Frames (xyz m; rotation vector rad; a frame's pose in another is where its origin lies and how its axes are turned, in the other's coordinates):
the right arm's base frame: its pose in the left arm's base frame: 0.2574 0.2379 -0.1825 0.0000 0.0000 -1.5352
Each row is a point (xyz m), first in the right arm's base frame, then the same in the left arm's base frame.
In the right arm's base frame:
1: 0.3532 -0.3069 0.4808
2: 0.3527 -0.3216 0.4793
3: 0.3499 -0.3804 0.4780
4: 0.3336 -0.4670 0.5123
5: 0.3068 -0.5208 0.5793
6: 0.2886 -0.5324 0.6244
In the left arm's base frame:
1: -0.0367 -0.1260 0.2983
2: -0.0514 -0.1260 0.2968
3: -0.1103 -0.1253 0.2955
4: -0.1974 -0.1121 0.3298
5: -0.2522 -0.0872 0.3968
6: -0.2644 -0.0695 0.4419

